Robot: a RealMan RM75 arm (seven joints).
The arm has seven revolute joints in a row. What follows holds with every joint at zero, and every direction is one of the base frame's. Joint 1 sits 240.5 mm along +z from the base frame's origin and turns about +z. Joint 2 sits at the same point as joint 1 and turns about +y. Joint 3 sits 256 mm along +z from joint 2 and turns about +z. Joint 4 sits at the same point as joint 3 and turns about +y. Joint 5 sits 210 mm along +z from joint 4 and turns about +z. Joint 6 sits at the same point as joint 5 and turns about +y. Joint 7 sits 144 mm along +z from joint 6 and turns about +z. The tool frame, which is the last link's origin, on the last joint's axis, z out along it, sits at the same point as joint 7; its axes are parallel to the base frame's.
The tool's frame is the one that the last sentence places.
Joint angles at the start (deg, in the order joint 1, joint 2, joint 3, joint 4, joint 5, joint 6, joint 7):
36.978 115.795 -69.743 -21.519 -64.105 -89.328 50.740
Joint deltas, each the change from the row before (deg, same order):
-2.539 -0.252 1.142 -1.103 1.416 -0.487 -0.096
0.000 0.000 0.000 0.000 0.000 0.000 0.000
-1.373 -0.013 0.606 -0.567 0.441 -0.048 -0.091
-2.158 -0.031 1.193 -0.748 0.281 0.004 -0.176
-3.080 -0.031 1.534 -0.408 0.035 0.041 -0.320
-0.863 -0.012 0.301 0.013 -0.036 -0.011 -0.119
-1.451 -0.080 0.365 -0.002 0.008 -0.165 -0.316
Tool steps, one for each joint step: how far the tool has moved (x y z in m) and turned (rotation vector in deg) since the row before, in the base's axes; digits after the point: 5 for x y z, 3 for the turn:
0.01154 -0.00334 0.01008 2.213 1.695 -2.065
0.00000 0.00000 0.00000 0.000 0.000 0.000
0.00653 -0.00242 0.00389 1.061 0.588 -1.190
0.01134 -0.00431 0.00579 1.629 0.609 -2.034
0.01822 -0.00861 0.00564 1.717 0.454 -3.290
0.00532 -0.00308 0.00087 0.303 0.039 -0.928
0.00860 -0.00562 0.00170 0.530 0.002 -1.318

